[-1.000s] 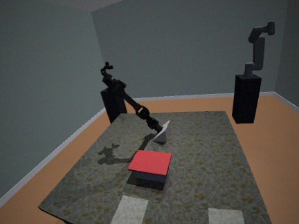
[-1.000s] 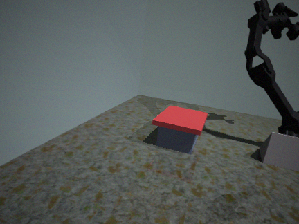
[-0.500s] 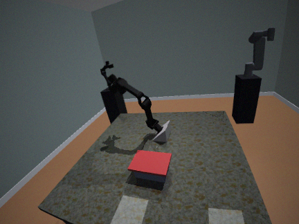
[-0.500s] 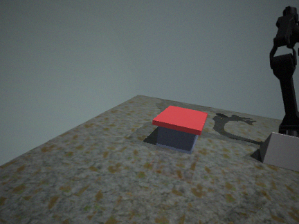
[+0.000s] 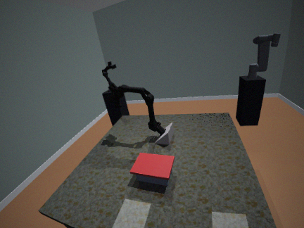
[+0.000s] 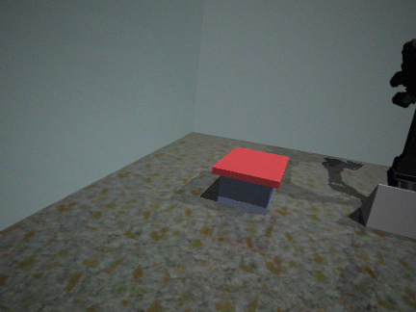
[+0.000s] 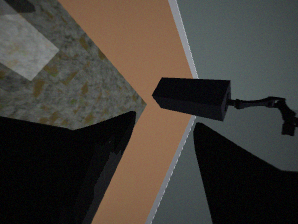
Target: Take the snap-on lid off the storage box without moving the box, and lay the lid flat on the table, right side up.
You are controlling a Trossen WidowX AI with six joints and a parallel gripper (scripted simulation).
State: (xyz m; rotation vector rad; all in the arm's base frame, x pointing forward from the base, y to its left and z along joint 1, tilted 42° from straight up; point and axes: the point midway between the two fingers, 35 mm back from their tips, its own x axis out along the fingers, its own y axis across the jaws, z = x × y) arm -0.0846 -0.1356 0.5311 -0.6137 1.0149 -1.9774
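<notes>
The lid is 55 cm ahead of my gripper tip, 50 cm to the left of it and 23 cm below it. Round my gripper tip: storage box 55 cm ahead, 50 cm to the left, 28 cm below.
</notes>
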